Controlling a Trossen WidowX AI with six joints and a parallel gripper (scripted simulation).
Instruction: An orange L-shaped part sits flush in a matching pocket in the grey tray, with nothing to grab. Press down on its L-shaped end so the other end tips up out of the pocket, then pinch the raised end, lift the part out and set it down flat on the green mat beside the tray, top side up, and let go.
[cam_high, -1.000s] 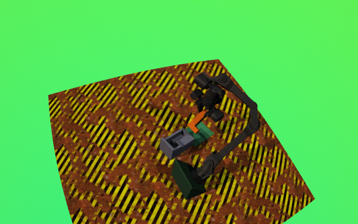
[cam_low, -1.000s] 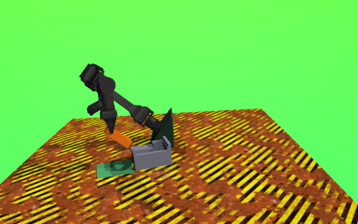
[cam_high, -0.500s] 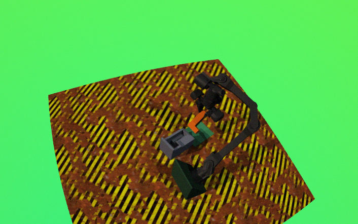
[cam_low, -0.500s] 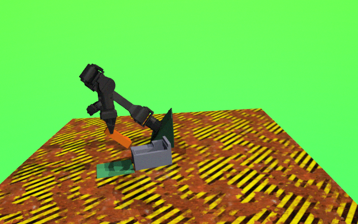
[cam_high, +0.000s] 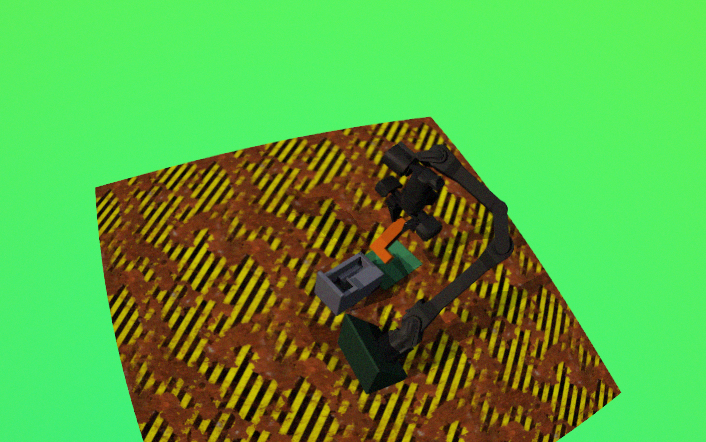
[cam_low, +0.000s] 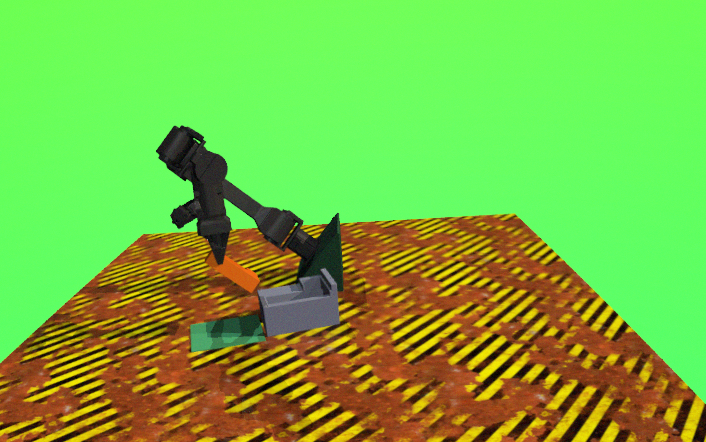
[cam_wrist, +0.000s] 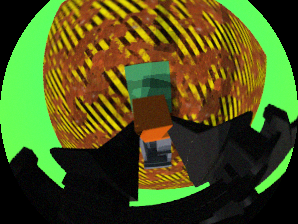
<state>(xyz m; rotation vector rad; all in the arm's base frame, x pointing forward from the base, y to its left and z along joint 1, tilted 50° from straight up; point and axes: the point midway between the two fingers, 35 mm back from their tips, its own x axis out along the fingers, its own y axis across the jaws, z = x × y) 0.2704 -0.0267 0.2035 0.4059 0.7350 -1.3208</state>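
Right now the orange L-shaped part is 2 cm behind my gripper tip, 3 cm to the left of it and 3 cm below it. The rest, counted from my gripper tip: green mat (1 cm to the right, 17 cm below).
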